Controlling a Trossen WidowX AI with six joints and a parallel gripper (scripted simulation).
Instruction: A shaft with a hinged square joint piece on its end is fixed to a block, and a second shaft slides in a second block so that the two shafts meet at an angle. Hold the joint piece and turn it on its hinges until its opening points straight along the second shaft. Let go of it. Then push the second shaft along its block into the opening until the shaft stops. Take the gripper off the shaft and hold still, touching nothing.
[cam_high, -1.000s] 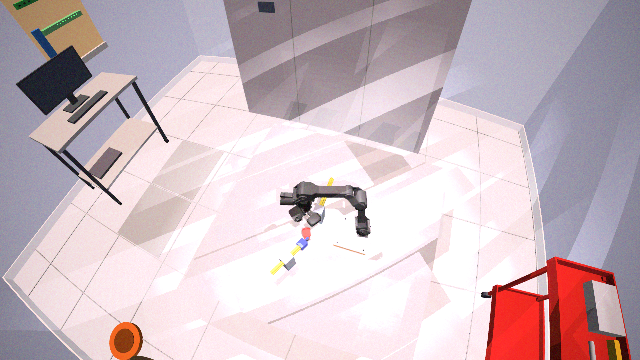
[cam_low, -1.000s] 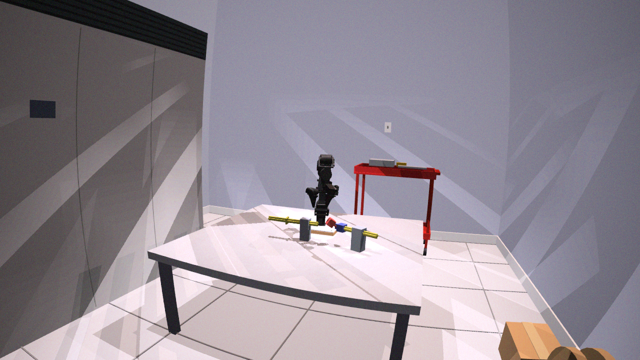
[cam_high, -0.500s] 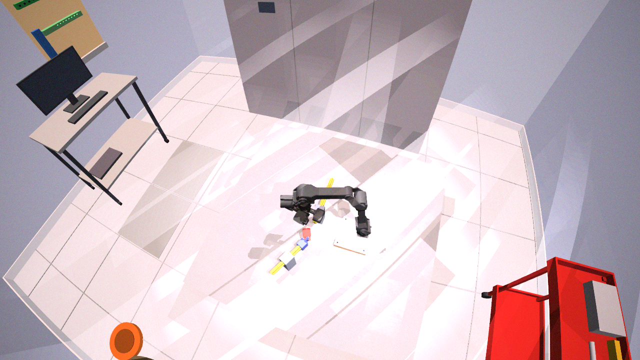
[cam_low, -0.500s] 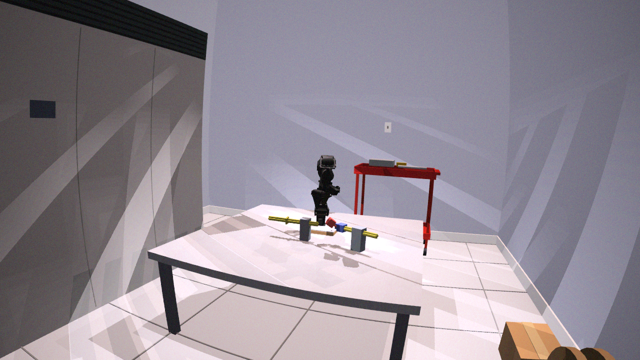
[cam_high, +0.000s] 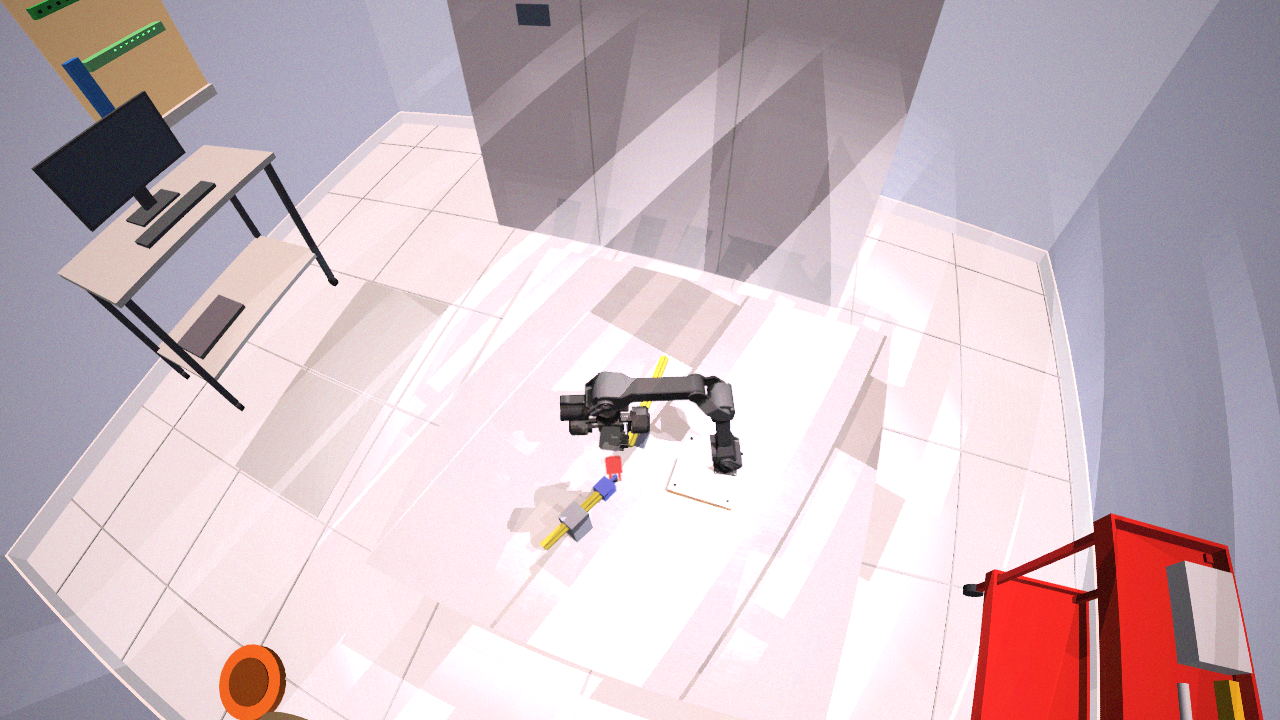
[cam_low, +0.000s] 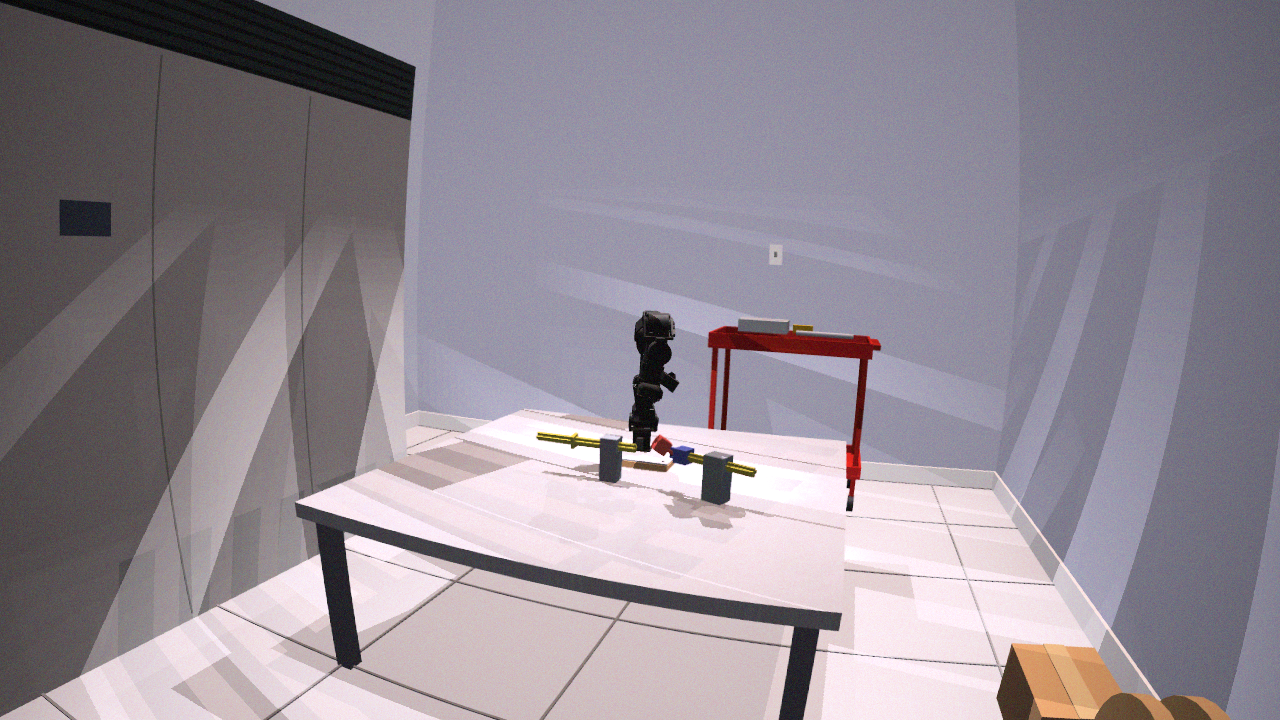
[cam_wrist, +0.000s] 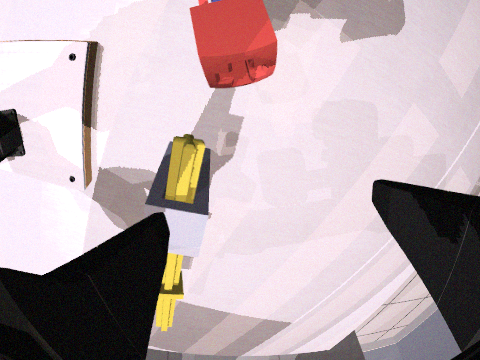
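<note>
Right now my gripper tip is 80 mm above the red square joint piece, 60 mm to the right of it and 20 mm past it.
</note>
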